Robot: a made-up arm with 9 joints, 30 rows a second.
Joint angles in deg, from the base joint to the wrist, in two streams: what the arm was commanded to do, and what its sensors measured. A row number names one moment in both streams.
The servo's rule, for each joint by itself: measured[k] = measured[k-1] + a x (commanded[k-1-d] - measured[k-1]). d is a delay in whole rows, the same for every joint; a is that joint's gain. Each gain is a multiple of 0.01, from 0.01 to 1. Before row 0 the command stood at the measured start. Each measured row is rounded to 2 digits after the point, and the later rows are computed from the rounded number. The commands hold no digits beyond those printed.
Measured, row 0: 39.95, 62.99, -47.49, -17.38, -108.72, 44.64, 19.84, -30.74, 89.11
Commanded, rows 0 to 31: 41.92, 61.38, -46.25, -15.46, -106.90, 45.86, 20.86, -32.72, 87.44; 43.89, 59.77, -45.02, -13.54, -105.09, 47.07, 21.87, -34.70, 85.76; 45.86, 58.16, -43.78, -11.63, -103.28, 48.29, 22.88, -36.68, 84.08; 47.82, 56.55, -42.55, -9.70, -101.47, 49.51, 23.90, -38.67, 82.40; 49.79, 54.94, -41.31, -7.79, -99.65, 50.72, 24.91, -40.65, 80.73; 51.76, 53.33, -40.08, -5.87, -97.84, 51.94, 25.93, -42.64, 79.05; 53.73, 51.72, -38.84, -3.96, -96.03, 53.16, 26.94, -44.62, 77.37; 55.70, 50.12, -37.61, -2.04, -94.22, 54.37, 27.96, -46.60, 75.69; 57.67, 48.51, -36.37, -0.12, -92.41, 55.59, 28.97, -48.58, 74.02; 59.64, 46.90, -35.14, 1.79, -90.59, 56.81, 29.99, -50.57, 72.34; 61.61, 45.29, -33.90, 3.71, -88.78, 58.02, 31.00, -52.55, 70.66; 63.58, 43.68, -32.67, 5.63, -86.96, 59.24, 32.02, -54.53, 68.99; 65.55, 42.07, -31.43, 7.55, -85.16, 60.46, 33.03, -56.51, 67.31; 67.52, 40.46, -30.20, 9.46, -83.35, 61.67, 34.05, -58.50, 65.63; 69.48, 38.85, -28.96, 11.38, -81.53, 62.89, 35.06, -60.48, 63.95; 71.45, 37.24, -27.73, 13.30, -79.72, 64.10, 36.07, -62.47, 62.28; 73.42, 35.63, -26.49, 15.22, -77.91, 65.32, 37.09, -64.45, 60.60; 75.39, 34.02, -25.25, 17.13, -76.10, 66.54, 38.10, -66.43, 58.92; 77.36, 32.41, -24.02, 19.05, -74.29, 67.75, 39.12, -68.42, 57.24; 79.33, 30.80, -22.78, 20.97, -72.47, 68.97, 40.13, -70.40, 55.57; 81.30, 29.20, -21.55, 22.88, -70.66, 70.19, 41.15, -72.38, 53.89; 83.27, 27.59, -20.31, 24.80, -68.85, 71.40, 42.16, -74.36, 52.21; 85.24, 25.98, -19.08, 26.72, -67.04, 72.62, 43.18, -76.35, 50.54; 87.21, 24.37, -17.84, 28.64, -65.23, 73.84, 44.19, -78.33, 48.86; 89.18, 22.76, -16.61, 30.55, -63.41, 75.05, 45.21, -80.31, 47.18; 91.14, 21.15, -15.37, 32.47, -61.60, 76.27, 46.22, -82.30, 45.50; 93.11, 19.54, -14.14, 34.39, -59.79, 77.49, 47.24, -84.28, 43.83; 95.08, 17.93, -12.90, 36.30, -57.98, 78.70, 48.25, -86.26, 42.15; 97.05, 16.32, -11.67, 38.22, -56.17, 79.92, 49.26, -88.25, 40.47; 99.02, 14.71, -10.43, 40.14, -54.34, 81.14, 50.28, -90.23, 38.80; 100.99, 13.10, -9.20, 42.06, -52.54, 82.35, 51.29, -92.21, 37.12; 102.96, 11.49, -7.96, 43.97, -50.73, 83.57, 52.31, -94.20, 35.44
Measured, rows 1 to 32: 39.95, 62.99, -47.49, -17.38, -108.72, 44.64, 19.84, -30.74, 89.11; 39.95, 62.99, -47.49, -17.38, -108.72, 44.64, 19.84, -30.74, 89.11; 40.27, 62.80, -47.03, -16.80, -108.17, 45.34, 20.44, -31.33, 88.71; 40.85, 62.44, -46.29, -15.82, -107.25, 46.33, 21.28, -32.34, 88.00; 41.65, 61.93, -45.36, -14.56, -106.06, 47.45, 22.22, -33.64, 87.06; 42.64, 61.28, -44.32, -13.10, -104.68, 48.62, 23.21, -35.15, 85.94; 43.78, 60.52, -43.21, -11.51, -103.17, 49.82, 24.21, -36.80, 84.69; 45.06, 59.66, -42.05, -9.82, -101.57, 51.03, 25.22, -38.55, 83.34; 46.45, 58.71, -40.86, -8.06, -99.91, 52.24, 26.23, -40.37, 81.91; 47.93, 57.68, -39.66, -6.25, -98.20, 53.45, 27.25, -42.24, 80.42; 49.49, 56.58, -38.44, -4.41, -96.46, 54.67, 28.26, -44.14, 78.88; 51.11, 55.42, -37.22, -2.55, -94.70, 55.89, 29.28, -46.07, 77.31; 52.79, 54.20, -35.99, -0.67, -92.92, 57.10, 30.29, -48.01, 75.71; 54.52, 52.94, -34.76, 1.22, -91.13, 58.32, 31.31, -49.97, 74.10; 56.28, 51.64, -33.53, 3.12, -89.34, 59.54, 32.32, -51.93, 72.47; 58.08, 50.30, -32.30, 5.02, -87.54, 60.75, 33.34, -53.90, 70.83; 59.90, 48.93, -31.06, 6.93, -85.74, 61.97, 34.35, -55.87, 69.18; 61.75, 47.53, -29.83, 8.84, -83.93, 63.18, 35.36, -57.85, 67.52; 63.62, 46.10, -28.59, 10.75, -82.12, 64.40, 36.38, -59.83, 65.86; 65.50, 44.65, -27.35, 12.66, -80.31, 65.62, 37.39, -61.81, 64.19; 67.40, 43.18, -26.12, 14.58, -78.50, 66.83, 38.41, -63.79, 62.52; 69.31, 41.69, -24.88, 16.50, -76.69, 68.05, 39.42, -65.77, 60.85; 71.23, 40.19, -23.65, 18.41, -74.88, 69.27, 40.44, -67.75, 59.18; 73.16, 38.68, -22.41, 20.33, -73.07, 70.48, 41.45, -69.73, 57.51; 75.09, 37.16, -21.18, 22.25, -71.26, 71.70, 42.47, -71.72, 55.84; 77.03, 35.63, -19.94, 24.17, -69.45, 72.92, 43.48, -73.70, 54.16; 78.97, 34.09, -18.71, 26.08, -67.64, 74.13, 44.50, -75.68, 52.48; 80.92, 32.54, -17.47, 28.00, -65.83, 75.35, 45.51, -77.67, 50.80; 82.87, 30.98, -16.24, 29.92, -64.02, 76.57, 46.53, -79.65, 49.13; 84.82, 29.41, -15.00, 31.83, -62.21, 77.78, 47.54, -81.63, 47.45; 86.78, 27.84, -13.77, 33.75, -60.40, 79.00, 48.55, -83.62, 45.77; 88.74, 26.26, -12.53, 35.67, -58.58, 80.22, 49.57, -85.60, 44.10
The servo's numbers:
d 2
a 0.16 0.12 0.37 0.30 0.30 0.57 0.59 0.30 0.24

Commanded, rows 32 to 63: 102.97, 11.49, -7.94, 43.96, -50.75, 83.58, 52.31, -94.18, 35.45; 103.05, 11.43, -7.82, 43.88, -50.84, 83.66, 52.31, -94.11, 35.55; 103.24, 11.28, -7.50, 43.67, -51.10, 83.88, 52.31, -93.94, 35.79; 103.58, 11.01, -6.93, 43.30, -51.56, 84.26, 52.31, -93.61, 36.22; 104.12, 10.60, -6.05, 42.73, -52.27, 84.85, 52.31, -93.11, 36.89; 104.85, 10.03, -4.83, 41.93, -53.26, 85.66, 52.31, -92.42, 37.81; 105.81, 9.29, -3.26, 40.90, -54.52, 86.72, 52.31, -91.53, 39.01; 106.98, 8.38, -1.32, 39.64, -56.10, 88.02, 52.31, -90.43, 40.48; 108.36, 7.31, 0.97, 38.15, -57.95, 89.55, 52.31, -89.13, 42.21; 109.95, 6.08, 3.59, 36.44, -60.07, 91.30, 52.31, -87.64, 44.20; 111.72, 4.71, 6.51, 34.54, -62.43, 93.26, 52.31, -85.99, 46.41; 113.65, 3.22, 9.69, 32.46, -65.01, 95.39, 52.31, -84.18, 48.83; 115.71, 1.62, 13.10, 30.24, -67.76, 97.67, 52.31, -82.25, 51.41; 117.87, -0.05, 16.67, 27.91, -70.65, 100.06, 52.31, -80.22, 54.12; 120.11, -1.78, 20.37, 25.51, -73.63, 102.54, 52.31, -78.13, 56.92; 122.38, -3.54, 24.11, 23.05, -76.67, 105.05, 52.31, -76.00, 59.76; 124.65, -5.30, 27.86, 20.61, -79.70, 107.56, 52.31, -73.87, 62.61; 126.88, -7.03, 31.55, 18.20, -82.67, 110.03, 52.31, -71.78, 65.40; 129.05, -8.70, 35.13, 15.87, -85.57, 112.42, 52.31, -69.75, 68.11; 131.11, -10.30, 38.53, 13.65, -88.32, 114.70, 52.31, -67.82, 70.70; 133.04, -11.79, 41.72, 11.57, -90.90, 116.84, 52.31, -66.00, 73.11; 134.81, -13.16, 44.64, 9.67, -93.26, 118.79, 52.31, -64.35, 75.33; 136.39, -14.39, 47.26, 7.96, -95.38, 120.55, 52.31, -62.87, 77.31; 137.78, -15.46, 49.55, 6.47, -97.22, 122.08, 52.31, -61.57, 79.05; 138.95, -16.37, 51.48, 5.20, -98.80, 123.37, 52.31, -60.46, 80.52; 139.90, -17.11, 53.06, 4.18, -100.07, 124.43, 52.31, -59.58, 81.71; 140.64, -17.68, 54.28, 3.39, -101.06, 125.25, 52.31, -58.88, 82.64; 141.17, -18.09, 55.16, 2.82, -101.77, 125.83, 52.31, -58.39, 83.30; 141.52, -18.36, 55.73, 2.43, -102.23, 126.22, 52.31, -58.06, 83.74; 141.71, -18.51, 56.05, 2.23, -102.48, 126.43, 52.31, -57.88, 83.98; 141.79, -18.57, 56.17, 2.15, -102.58, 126.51, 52.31, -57.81, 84.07; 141.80, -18.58, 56.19, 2.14, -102.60, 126.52, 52.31, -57.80, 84.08
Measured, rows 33 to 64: 90.70, 24.68, -11.30, 37.59, -56.77, 81.43, 50.58, -87.58, 42.42; 92.66, 23.10, -10.06, 39.50, -54.96, 82.65, 51.60, -89.57, 40.74; 94.31, 21.71, -9.28, 40.84, -53.70, 83.18, 52.02, -90.95, 39.47; 95.71, 20.48, -8.74, 41.75, -52.84, 83.45, 52.19, -91.90, 38.53; 96.91, 19.38, -8.28, 42.33, -52.32, 83.70, 52.26, -92.51, 37.87; 97.98, 18.38, -7.78, 42.62, -52.09, 84.02, 52.29, -92.84, 37.47; 98.96, 17.45, -7.14, 42.65, -52.14, 84.49, 52.30, -92.92, 37.33; 99.90, 16.56, -6.29, 42.43, -52.48, 85.16, 52.31, -92.77, 37.45; 100.85, 15.69, -5.17, 41.97, -53.09, 86.05, 52.31, -92.40, 37.82; 101.83, 14.81, -3.75, 41.27, -53.99, 87.17, 52.31, -91.81, 38.46; 102.87, 13.91, -2.00, 40.33, -55.18, 88.53, 52.31, -91.01, 39.36; 104.00, 12.97, 0.07, 39.16, -56.65, 90.11, 52.31, -90.00, 40.52; 105.24, 11.98, 2.45, 37.77, -58.38, 91.91, 52.31, -88.80, 41.93; 106.59, 10.93, 5.13, 36.18, -60.37, 93.89, 52.31, -87.41, 43.59; 108.05, 9.81, 8.08, 34.40, -62.59, 96.04, 52.31, -85.86, 45.47; 109.62, 8.63, 11.26, 32.45, -65.01, 98.33, 52.31, -84.17, 47.55; 111.30, 7.38, 14.63, 30.37, -67.60, 100.73, 52.31, -82.36, 49.80; 113.07, 6.07, 18.14, 28.17, -70.32, 103.19, 52.31, -80.45, 52.19; 114.92, 4.71, 21.74, 25.90, -73.13, 105.68, 52.31, -78.48, 54.69; 116.83, 3.30, 25.37, 23.59, -75.99, 108.16, 52.31, -76.47, 57.26; 118.79, 1.86, 28.98, 21.27, -78.86, 110.59, 52.31, -74.45, 59.86; 120.76, 0.40, 32.51, 18.98, -81.70, 112.93, 52.31, -72.46, 62.46; 122.72, -1.06, 35.92, 16.76, -84.46, 115.16, 52.31, -70.52, 65.02; 124.65, -2.51, 39.15, 14.63, -87.10, 117.23, 52.31, -68.67, 67.49; 126.53, -3.94, 42.15, 12.63, -89.58, 119.12, 52.31, -66.93, 69.85; 128.33, -5.32, 44.89, 10.78, -91.87, 120.81, 52.31, -65.32, 72.06; 130.03, -6.65, 47.33, 9.11, -93.95, 122.27, 52.31, -63.86, 74.09; 131.61, -7.91, 49.45, 7.63, -95.79, 123.50, 52.31, -62.58, 75.92; 133.05, -9.08, 51.24, 6.36, -97.37, 124.50, 52.31, -61.47, 77.53; 134.35, -10.16, 52.69, 5.30, -98.69, 125.26, 52.31, -60.55, 78.91; 135.50, -11.14, 53.81, 4.44, -99.75, 125.81, 52.31, -59.80, 80.07; 136.49, -12.02, 54.64, 3.78, -100.57, 126.16, 52.31, -59.22, 81.01
